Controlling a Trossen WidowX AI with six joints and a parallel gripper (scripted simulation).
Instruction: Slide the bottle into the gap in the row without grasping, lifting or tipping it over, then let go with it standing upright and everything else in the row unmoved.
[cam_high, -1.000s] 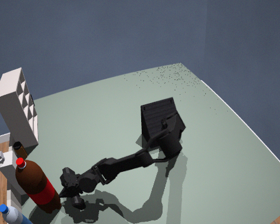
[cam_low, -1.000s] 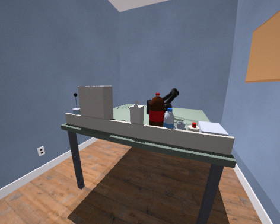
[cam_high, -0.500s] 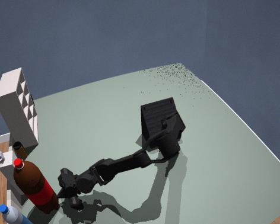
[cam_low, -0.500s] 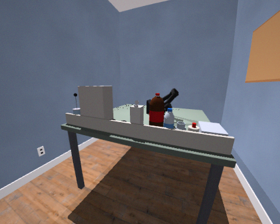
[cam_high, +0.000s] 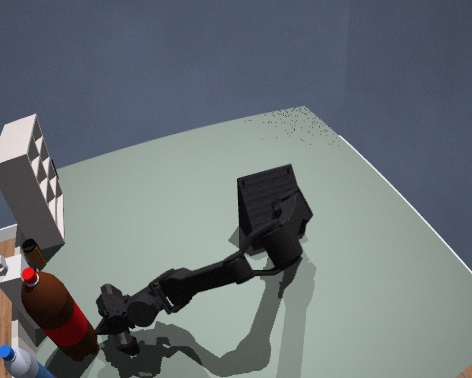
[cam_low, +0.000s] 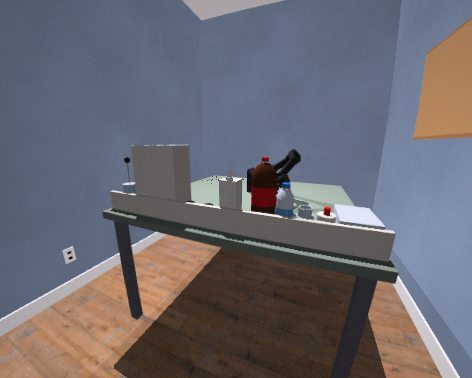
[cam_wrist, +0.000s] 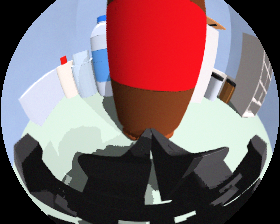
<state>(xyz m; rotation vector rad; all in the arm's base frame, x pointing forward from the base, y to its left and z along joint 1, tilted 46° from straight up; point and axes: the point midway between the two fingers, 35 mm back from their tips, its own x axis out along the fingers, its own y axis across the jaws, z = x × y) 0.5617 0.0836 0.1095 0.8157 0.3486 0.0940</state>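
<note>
Now: the brown cola bottle 9 cm ahead of my hand, 9 cm above it and 1 cm to the right of it. From my hand the other things lie so: grey jar (21 cm ahead, 17 cm to the left); then low white rail (22 cm ahead, 20 cm to the right, 1 cm below); then blue-capped bottle (20 cm ahead, 9 cm to the left, 5 cm above).
</note>
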